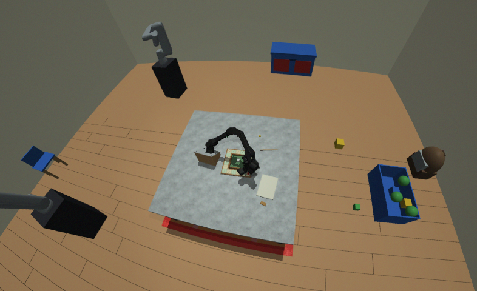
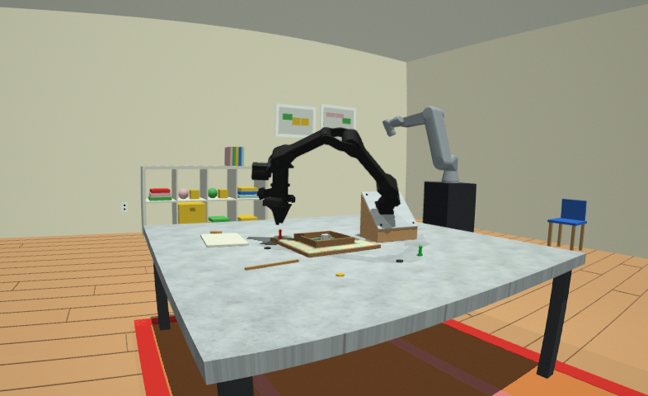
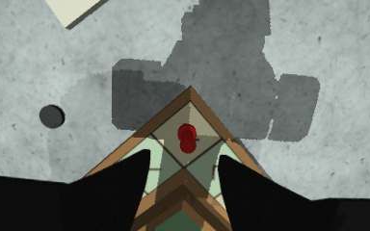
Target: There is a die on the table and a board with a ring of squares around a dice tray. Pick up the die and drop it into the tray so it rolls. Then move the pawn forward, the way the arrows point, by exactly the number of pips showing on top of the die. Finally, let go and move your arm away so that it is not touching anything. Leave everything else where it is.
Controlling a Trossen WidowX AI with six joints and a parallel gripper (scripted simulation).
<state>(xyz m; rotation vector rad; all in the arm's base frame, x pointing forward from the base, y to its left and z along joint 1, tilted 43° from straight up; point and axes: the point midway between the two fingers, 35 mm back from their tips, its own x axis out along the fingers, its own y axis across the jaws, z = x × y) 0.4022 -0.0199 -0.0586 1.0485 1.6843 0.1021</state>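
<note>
Now: the red pawn 40 mm below my gripper tip. Also, from my gripper tip: white die (140 mm behind, 100 mm to the left, 40 mm below); then green tray floor (140 mm behind, 90 mm to the left, 60 mm below); then cream card (200 mm ahead, 60 mm to the right, 60 mm below).
</note>
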